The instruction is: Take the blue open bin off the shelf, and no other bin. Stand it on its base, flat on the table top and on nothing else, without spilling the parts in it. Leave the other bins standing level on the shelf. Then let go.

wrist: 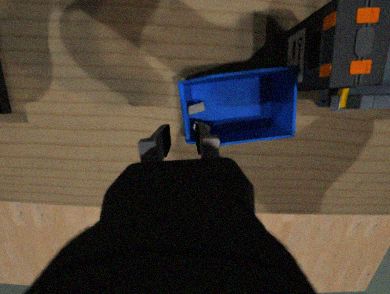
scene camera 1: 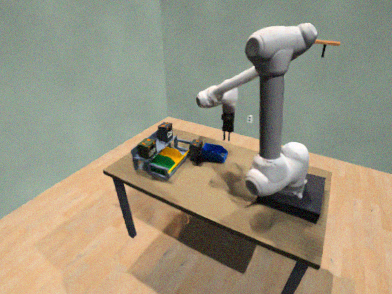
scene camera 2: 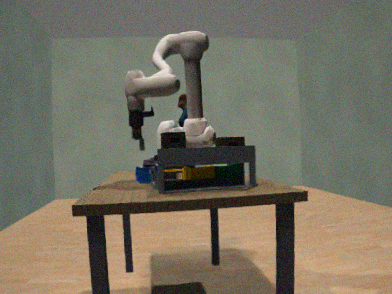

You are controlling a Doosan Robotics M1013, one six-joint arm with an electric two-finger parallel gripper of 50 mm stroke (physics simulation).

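Frame: origin at the arm's base, x left, y ahead, z down, level; millimetres.
Where they show: gripper, between the fingertips: [wrist: 183, 134] [scene camera 1: 226, 140] [scene camera 2: 142, 150]; arm's base, origin of its link: [scene camera 1: 288, 185].
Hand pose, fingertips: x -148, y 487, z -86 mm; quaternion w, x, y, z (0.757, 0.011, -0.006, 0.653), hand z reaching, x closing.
Things, the pixels of their top centre, and the offset from my fingertips. "*": a spot on its surface instead. Level surfaces: height alone.
- blue open bin, centre of its top: [wrist: 238, 109] [scene camera 2: 147, 166] [scene camera 1: 214, 148] dx +28, dy +75, dz +77 mm
- table top, height of its surface: dz +152 mm
- pale block, centre of its top: [wrist: 196, 108] dx +20, dy +14, dz +129 mm
- yellow bin, centre of its top: [scene camera 2: 197, 166] [scene camera 1: 169, 151] dx +249, dy +319, dz +71 mm
- green bin, centre of its top: [scene camera 2: 222, 164] [scene camera 1: 160, 160] dx +360, dy +305, dz +71 mm
- grey shelf, a spot on its surface: [scene camera 2: 207, 155] * dx +269, dy +491, dz +22 mm
- dark box with orange clips, centre of its top: [wrist: 364, 41] [scene camera 1: 196, 142] dx +113, dy +181, dz +20 mm
The blue open bin [scene camera 1: 215, 153] [scene camera 2: 143, 174] [wrist: 235, 102] is off the shelf and stands upright on the table top [scene camera 1: 200, 185] [wrist: 65, 175], its rim looking about level; its underside is hidden. A pale block [wrist: 196, 108] lies in it near one end, with another small piece beside a finger in the wrist view. My gripper [scene camera 1: 226, 138] [scene camera 2: 142, 148] [wrist: 183, 134] is open and empty, above that end of the bin and apart from it. The yellow bin [scene camera 1: 173, 154] [scene camera 2: 200, 173] and green bin [scene camera 1: 164, 162] [scene camera 2: 229, 173] stand side by side on the grey shelf [scene camera 2: 207, 155].
A dark box with orange clips [scene camera 1: 196, 149] [wrist: 347, 40] stands on the table close to the blue bin's far end, between it and the shelf. Two dark boxes [scene camera 1: 147, 148] [scene camera 1: 165, 131] stand on the shelf top. The table's edge runs near the bin's side.
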